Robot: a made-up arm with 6 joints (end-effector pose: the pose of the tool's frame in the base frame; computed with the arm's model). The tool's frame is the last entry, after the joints.
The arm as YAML. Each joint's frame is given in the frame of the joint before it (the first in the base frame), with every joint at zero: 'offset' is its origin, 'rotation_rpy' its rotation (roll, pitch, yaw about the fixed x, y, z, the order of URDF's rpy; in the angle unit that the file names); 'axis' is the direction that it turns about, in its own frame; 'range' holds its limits. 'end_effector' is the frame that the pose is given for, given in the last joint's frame.
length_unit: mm
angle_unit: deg
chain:
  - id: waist
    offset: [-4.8, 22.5, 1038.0]
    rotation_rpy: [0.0, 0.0, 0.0]
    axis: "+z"
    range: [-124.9, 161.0]
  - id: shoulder
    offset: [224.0, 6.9, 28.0]
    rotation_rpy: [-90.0, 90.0, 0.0]
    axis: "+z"
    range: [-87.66, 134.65]
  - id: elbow
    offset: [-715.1, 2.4, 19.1]
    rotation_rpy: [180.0, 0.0, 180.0]
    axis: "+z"
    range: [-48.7, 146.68]
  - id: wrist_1
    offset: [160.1, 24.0, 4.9]
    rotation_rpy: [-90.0, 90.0, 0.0]
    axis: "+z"
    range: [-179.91, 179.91]
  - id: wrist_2
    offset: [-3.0, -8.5, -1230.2]
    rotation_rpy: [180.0, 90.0, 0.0]
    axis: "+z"
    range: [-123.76, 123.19]
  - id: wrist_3
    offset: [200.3, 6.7, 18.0]
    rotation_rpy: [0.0, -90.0, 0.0]
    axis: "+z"
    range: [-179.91, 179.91]
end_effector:
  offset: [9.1, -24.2, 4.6]
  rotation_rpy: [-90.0, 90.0, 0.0]
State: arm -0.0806 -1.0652 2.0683 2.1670 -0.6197 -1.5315
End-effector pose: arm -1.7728 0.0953 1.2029 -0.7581 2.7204 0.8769
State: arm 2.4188 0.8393 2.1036 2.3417 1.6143 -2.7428
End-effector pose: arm -0.9326 0.6157 2.6694 0.3661 0.2796 -2.9746
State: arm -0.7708 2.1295 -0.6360 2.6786 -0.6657 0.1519
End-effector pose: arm -0.2368 0.2415 -0.0738 -1.0416 0.8975 2.2292
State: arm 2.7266 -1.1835 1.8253 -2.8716 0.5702 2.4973
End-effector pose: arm 1.6228 -0.7064 1.4963 -2.7532 0.1700 -1.0120
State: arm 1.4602 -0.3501 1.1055 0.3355 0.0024 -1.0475
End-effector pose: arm -0.0221 0.0054 3.1476 1.5676 -0.7503 1.6439
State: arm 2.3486 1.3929 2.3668 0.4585 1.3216 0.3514
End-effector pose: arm -1.0035 0.9318 2.4405 1.9134 -1.6603 0.7701
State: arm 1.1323 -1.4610 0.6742 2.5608 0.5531 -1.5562
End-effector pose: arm -0.6187 -1.1022 2.2670 -0.0086 -1.8703 0.0789
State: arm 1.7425 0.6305 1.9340 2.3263 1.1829 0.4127
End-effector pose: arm -0.3429 0.9030 2.9066 -0.9745 -2.8322 -0.4012
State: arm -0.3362 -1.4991 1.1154 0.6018 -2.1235 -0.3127
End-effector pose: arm -1.4046 0.4259 1.6179 0.6448 -0.6698 -0.6622
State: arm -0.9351 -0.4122 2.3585 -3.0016 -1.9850 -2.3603
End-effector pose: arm -0.7134 1.0559 1.8212 0.1999 1.4381 -0.1198
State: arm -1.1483 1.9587 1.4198 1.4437 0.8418 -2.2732
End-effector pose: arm 1.0312 -1.8310 0.2702 1.2146 0.0672 -0.3979
